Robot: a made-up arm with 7 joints. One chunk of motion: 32 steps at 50 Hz.
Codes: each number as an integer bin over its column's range. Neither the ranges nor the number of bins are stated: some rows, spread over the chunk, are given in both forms.
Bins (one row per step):
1: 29 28 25 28 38 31 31
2: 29 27 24 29 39 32 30
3: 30 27 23 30 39 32 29
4: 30 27 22 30 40 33 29
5: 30 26 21 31 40 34 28
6: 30 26 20 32 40 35 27
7: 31 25 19 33 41 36 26
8: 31 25 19 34 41 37 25
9: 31 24 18 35 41 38 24
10: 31 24 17 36 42 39 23
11: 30 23 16 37 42 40 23
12: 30 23 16 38 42 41 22
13: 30 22 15 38 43 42 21
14: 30 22 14 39 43 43 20
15: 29 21 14 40 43 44 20
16: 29 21 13 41 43 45 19
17: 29 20 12 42 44 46 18
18: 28 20 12 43 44 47 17
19: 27 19 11 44 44 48 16
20: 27 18 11 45 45 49 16
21: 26 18 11 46 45 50 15
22: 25 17 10 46 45 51 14
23: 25 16 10 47 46 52 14
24: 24 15 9 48 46 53 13
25: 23 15 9 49 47 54 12
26: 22 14 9 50 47 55 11
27: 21 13 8 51 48 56 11
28: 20 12 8 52 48 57 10
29: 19 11 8 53 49 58 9
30: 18 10 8 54 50 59 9
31: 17 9 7 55 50 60 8
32: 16 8 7 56 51 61 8
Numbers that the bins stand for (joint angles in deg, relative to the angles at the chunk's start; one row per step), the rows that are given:
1: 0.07 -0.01 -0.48 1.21 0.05 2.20 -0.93
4: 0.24 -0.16 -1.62 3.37 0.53 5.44 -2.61
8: 0.42 -0.44 -2.77 7.70 0.76 11.92 -5.98
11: 0.24 -0.73 -3.91 10.94 1.00 16.78 -7.66
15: 0.07 -1.02 -4.67 14.18 1.24 23.26 -10.19
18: -0.11 -1.16 -5.43 17.42 1.48 28.12 -12.71
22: -0.64 -1.59 -6.20 20.66 1.72 34.59 -15.24
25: -0.99 -1.88 -6.58 23.90 2.20 39.45 -16.92
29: -1.69 -2.45 -6.96 28.22 2.67 45.93 -19.44
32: -2.21 -2.88 -7.34 31.46 3.15 50.79 -20.29
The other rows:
2: 0.07 -0.16 -0.86 2.29 0.29 3.82 -1.77
3: 0.24 -0.16 -1.24 3.37 0.29 3.82 -2.61
5: 0.24 -0.30 -2.00 4.45 0.53 7.06 -3.45
6: 0.24 -0.30 -2.38 5.54 0.53 8.68 -4.29
7: 0.42 -0.44 -2.77 6.62 0.76 10.30 -5.13
9: 0.42 -0.59 -3.15 8.78 0.76 13.54 -6.82
10: 0.42 -0.59 -3.53 9.86 1.00 15.16 -7.66
12: 0.24 -0.73 -3.91 12.02 1.00 18.40 -8.50
13: 0.24 -0.87 -4.29 12.02 1.24 20.02 -9.34
14: 0.24 -0.87 -4.67 13.10 1.24 21.64 -10.19
16: 0.07 -1.02 -5.05 15.26 1.24 24.88 -11.03
17: 0.07 -1.16 -5.43 16.34 1.48 26.50 -11.87
19: -0.28 -1.30 -5.82 18.50 1.48 29.73 -13.55
20: -0.28 -1.45 -5.82 19.58 1.72 31.35 -13.55
21: -0.46 -1.45 -5.82 20.66 1.72 32.97 -14.39
23: -0.64 -1.73 -6.20 21.74 1.96 36.21 -15.24
24: -0.81 -1.88 -6.58 22.82 1.96 37.83 -16.08
26: -1.16 -2.02 -6.58 24.98 2.20 41.07 -17.76
27: -1.34 -2.16 -6.96 26.06 2.43 42.69 -17.76
28: -1.51 -2.31 -6.96 27.14 2.43 44.31 -18.60
30: -1.86 -2.60 -6.96 29.30 2.91 47.55 -19.44
31: -2.04 -2.74 -7.34 30.38 2.91 49.17 -20.29

